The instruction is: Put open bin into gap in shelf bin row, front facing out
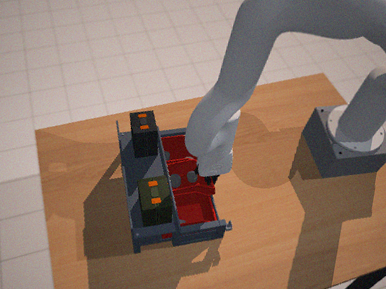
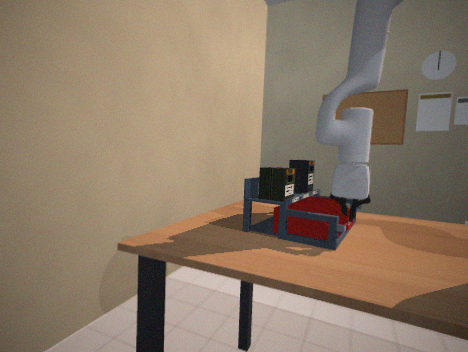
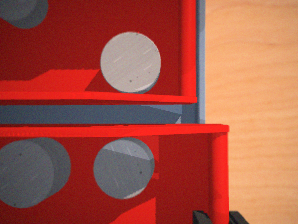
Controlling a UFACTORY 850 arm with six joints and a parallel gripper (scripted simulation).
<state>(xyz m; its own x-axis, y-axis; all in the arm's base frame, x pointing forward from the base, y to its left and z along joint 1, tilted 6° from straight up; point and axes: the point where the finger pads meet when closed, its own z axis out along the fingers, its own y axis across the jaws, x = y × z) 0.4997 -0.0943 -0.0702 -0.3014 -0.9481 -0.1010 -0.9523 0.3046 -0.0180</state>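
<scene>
The blue-grey shelf is 12 cm ahead of my hand and 5 cm to the right of it. The rest, counted from my hand: grey disc (2 cm ahead, 11 cm to the right, 4 cm below).
</scene>
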